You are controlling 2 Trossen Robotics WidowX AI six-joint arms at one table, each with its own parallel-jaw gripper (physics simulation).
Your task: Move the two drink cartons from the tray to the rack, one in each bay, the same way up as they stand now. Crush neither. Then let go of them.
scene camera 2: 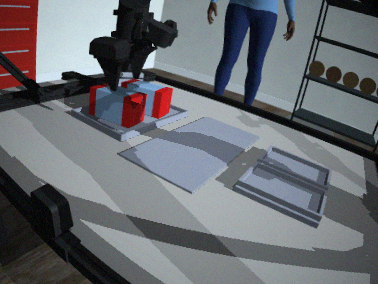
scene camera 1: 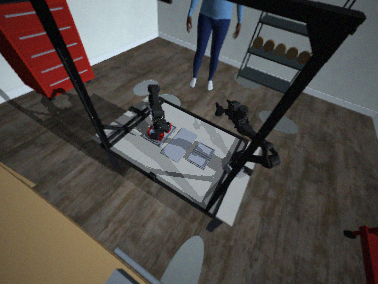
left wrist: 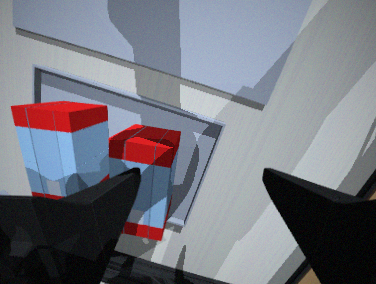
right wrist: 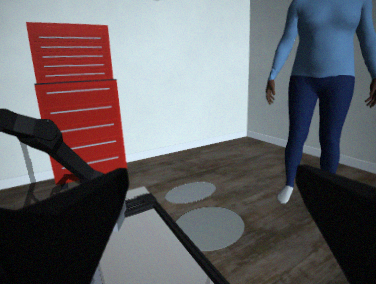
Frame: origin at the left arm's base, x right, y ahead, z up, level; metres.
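Where they show: left gripper, fingertip midpoint: [scene camera 2: 125,84] [scene camera 1: 158,135] [left wrist: 202,173]; right gripper, fingertip midpoint: [scene camera 1: 221,101] [right wrist: 211,174]; left arm's base at its link origin: [scene camera 2: 126,70].
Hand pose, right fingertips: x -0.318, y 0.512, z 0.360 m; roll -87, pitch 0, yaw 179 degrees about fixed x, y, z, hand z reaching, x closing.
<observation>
Each offset is from my right fingertips to the top centre of the thing.
Two light-blue cartons with red ends, the front one @[dy -0.195, dx +0.413, dz -0.342 m] [scene camera 2: 109,106] [left wrist: 142,190] and the back one @[dy -0.247, dx +0.326, dz -0.342 m] [scene camera 2: 150,92] [left wrist: 47,155], stand side by side on the grey tray [scene camera 2: 97,126] [left wrist: 205,172] [scene camera 1: 169,136]. My left gripper [scene camera 2: 125,81] [left wrist: 202,173] is open and empty, low at the cartons. In the left wrist view one finger overlaps the front carton; contact cannot be told. In scene camera 1 the left arm partly hides both cartons. The two-bay grey rack @[dy +0.127, dx +0.146, dz -0.396 m] [scene camera 2: 277,202] [scene camera 1: 201,154] has empty bays. My right gripper [scene camera 1: 219,109] [right wrist: 211,174] is open and empty, raised away from the cartons.
A flat grey panel [scene camera 2: 190,145] [left wrist: 225,40] [scene camera 1: 180,145] lies between tray and rack. Black frame posts [scene camera 1: 67,65] [scene camera 1: 295,95] rise around the table. A person [scene camera 1: 212,40] [right wrist: 320,100] stands behind it. A red cabinet [right wrist: 77,100] stands by the wall.
</observation>
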